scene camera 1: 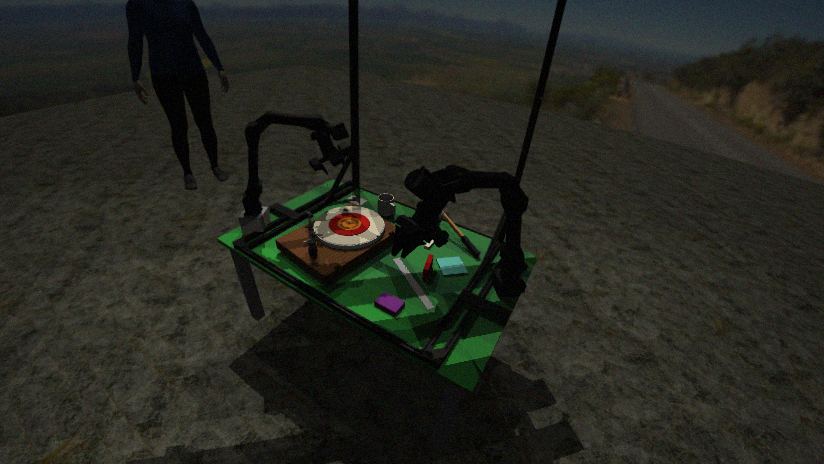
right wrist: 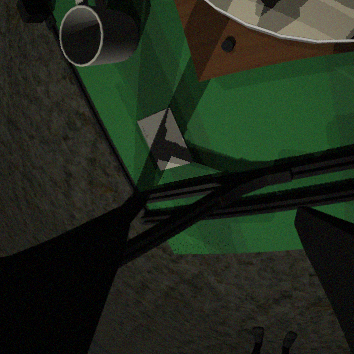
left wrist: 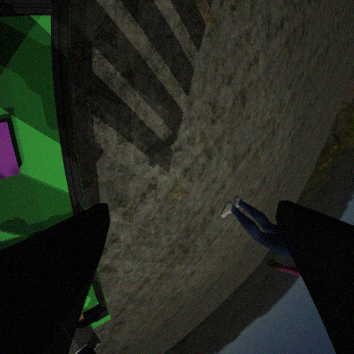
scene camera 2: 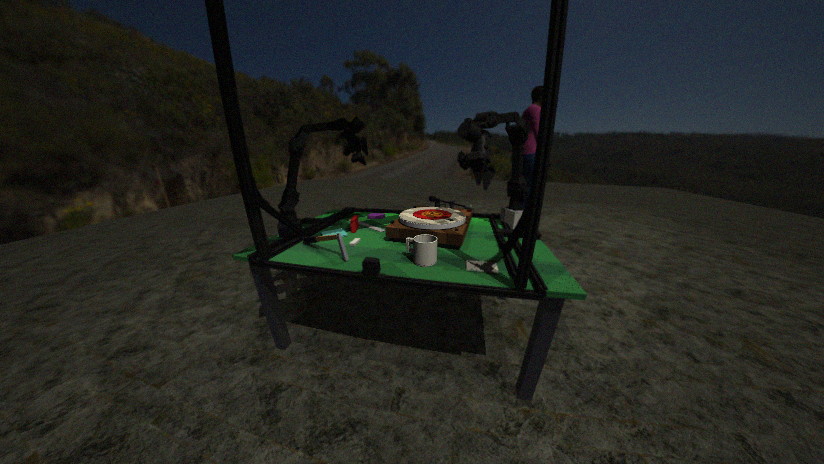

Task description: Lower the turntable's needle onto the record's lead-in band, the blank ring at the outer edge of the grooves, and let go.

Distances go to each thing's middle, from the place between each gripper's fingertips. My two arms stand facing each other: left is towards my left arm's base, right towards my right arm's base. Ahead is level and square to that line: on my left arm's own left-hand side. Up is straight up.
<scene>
Right now the pale record [scene camera 1: 339,224] is 19 cm ahead of my right hand, 15 cm to the left of it and 14 cm below it. Also, from my right hand: turntable [scene camera 1: 336,254]: 24 cm ahead, 13 cm to the left, 17 cm below; then white mug [scene camera 2: 424,250]: 9 cm behind, 23 cm to the left, 19 cm below.
The turntable lies 370 mm behind my left hand, 360 mm to the right of it and 260 mm below it. Also, from my left hand: pale record: 410 mm behind, 340 mm to the right, 230 mm below; then white mug: 690 mm behind, 260 mm to the right, 280 mm below.
</scene>
